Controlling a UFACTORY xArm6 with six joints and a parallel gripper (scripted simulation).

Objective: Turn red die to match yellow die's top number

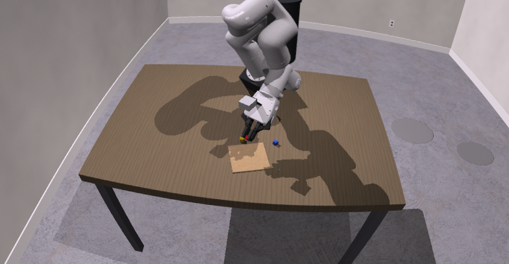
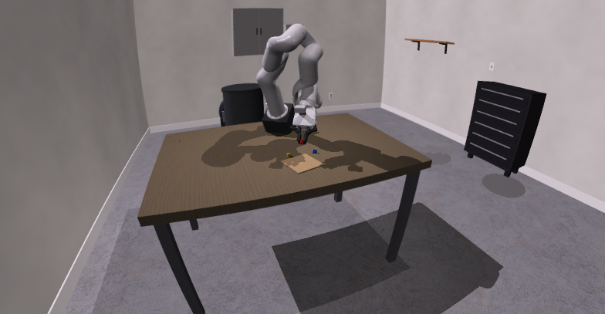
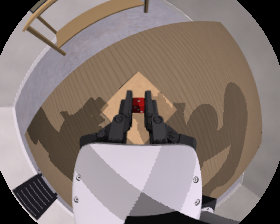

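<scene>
My hand is 12 cm above the tan mat. From my hand the other things lie so: red die (1 cm below); then yellow die (9 cm behind, 3 cm to the right, 11 cm below); then blue die (8 cm behind, 10 cm to the left, 11 cm below).
</scene>
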